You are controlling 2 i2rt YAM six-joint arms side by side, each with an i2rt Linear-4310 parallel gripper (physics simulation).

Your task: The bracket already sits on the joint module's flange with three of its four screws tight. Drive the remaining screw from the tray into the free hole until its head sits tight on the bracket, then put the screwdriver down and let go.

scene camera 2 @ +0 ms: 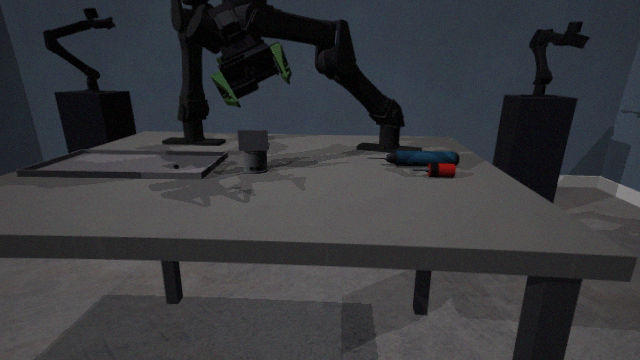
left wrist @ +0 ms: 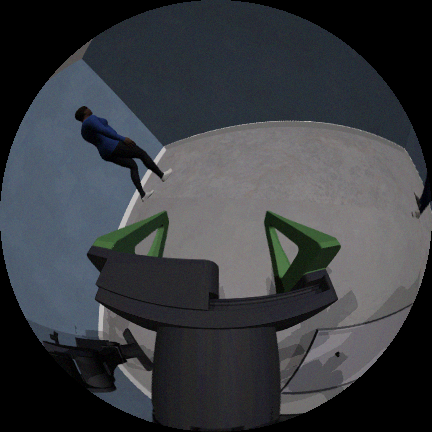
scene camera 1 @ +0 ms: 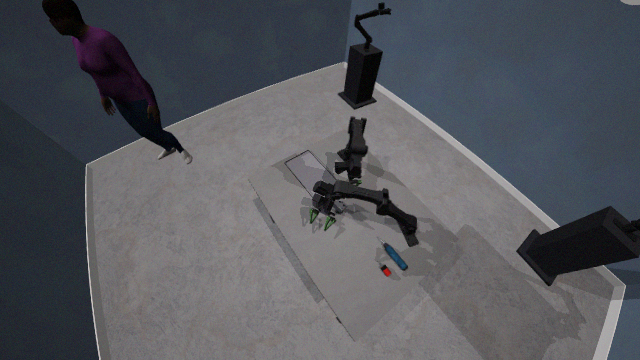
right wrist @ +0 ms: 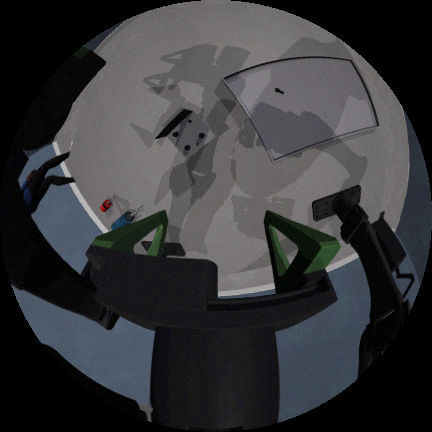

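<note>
The grey bracket (scene camera 2: 253, 140) (right wrist: 189, 135) sits on the joint module (scene camera 2: 256, 161). Its plate shows three larger dark spots and a smaller one in the right wrist view. A dark screw (scene camera 2: 176, 166) (left wrist: 338, 354) (right wrist: 279, 90) lies in the tray (scene camera 1: 302, 162) (scene camera 2: 125, 175) (right wrist: 320, 80). A blue screwdriver (scene camera 1: 395, 256) (scene camera 2: 425, 158) (right wrist: 122, 220) and a short red screwdriver (scene camera 1: 386, 270) (scene camera 2: 442, 170) (right wrist: 106, 205) lie on the table. My left gripper (scene camera 1: 319, 225) (scene camera 2: 262, 94) (left wrist: 216, 215) is open and empty, above the bracket's height. My right gripper (right wrist: 215, 215) is open and empty, high over the table, mostly hidden in the scene views.
My left arm (scene camera 1: 360, 191) (scene camera 2: 305, 27) reaches across the table between the screwdrivers and tray. The table's front edge (scene camera 2: 320, 252) is nearest in scene camera 2. Two dark pedestals (scene camera 1: 361, 75) (scene camera 2: 535, 135) with small arms stand beyond the table. A person (scene camera 1: 107, 60) stands away from it.
</note>
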